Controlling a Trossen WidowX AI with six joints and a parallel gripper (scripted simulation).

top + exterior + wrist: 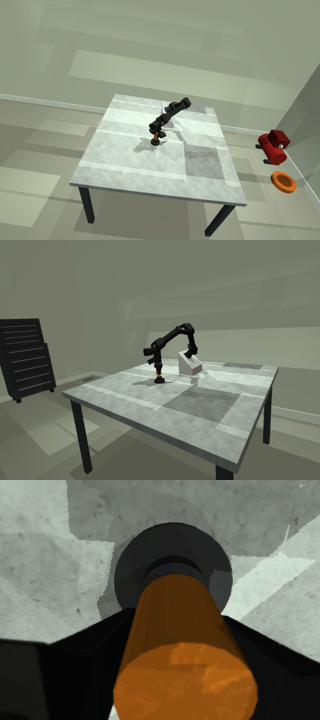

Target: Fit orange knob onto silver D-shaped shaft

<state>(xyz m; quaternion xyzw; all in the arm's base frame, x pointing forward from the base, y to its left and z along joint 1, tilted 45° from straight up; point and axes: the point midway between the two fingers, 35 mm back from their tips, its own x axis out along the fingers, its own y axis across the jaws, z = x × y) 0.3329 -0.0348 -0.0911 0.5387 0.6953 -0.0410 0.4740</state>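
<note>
Now: the pedestal 4 cm below my gripper tip. From my gripper tip the other things lie so: orange knob (3 cm above).
</note>
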